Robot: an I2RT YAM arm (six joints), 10 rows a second.
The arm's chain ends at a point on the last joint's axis. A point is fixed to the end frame.
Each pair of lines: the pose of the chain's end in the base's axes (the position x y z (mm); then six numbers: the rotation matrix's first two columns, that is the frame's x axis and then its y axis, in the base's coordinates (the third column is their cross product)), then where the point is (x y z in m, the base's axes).
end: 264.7 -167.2 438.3 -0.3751 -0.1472 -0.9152 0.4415 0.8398 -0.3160
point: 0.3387 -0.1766 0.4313
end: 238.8 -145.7 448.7 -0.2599 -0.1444 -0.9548 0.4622 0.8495 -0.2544
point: 0.3133 -0.1539 0.4506
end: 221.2 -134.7 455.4 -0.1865 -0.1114 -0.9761 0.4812 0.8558 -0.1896
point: 0.2953 -0.1432 0.4627
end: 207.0 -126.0 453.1 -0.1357 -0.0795 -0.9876 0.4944 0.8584 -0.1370
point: 0.2806 -0.1352 0.4640
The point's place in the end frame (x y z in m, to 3 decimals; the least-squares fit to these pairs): -0.020 0.027 0.067
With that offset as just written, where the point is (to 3 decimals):
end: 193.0 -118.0 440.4 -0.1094 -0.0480 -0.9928 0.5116 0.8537 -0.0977
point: 0.266 -0.129 0.453
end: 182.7 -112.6 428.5 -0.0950 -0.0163 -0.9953 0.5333 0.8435 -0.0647
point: 0.255 -0.125 0.442
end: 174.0 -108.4 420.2 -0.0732 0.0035 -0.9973 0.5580 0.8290 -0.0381
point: 0.246 -0.124 0.435
